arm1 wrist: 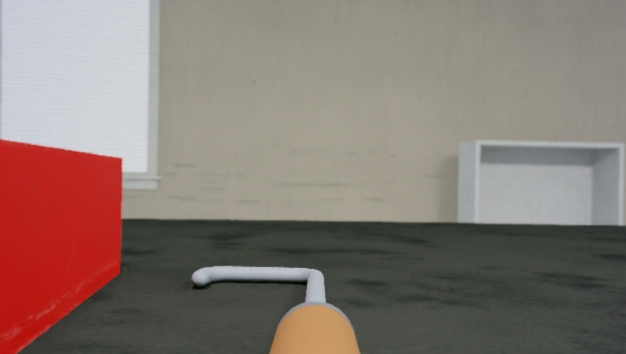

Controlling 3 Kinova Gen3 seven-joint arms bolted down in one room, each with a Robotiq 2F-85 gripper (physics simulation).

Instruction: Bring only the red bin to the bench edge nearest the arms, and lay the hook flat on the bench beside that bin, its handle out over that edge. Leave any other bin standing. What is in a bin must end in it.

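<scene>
The hook [315, 332] has an orange handle at the bottom middle of the arm1 wrist view. Its pale grey rod runs forward, bends left, and ends in a short bent tip. The arm1 gripper is shut on the hook's handle; its fingertips are below the frame. The hook is low over the dark bench [450, 300]; whether it touches the bench is unclear. The red bin [60, 225] stands upright on the bench at the left, partly cut off by the frame. The hook's tip is to the right of the bin, apart from it in the view. The bin's inside is hidden. The arm2 and arm3 grippers do not show.
A pale grey open-fronted box or shelf [468, 185] shows beyond the bench at the right. A window with a white blind [75, 85] is at the upper left in the beige wall [310, 100]. The bench's far edge crosses the view behind the hook.
</scene>
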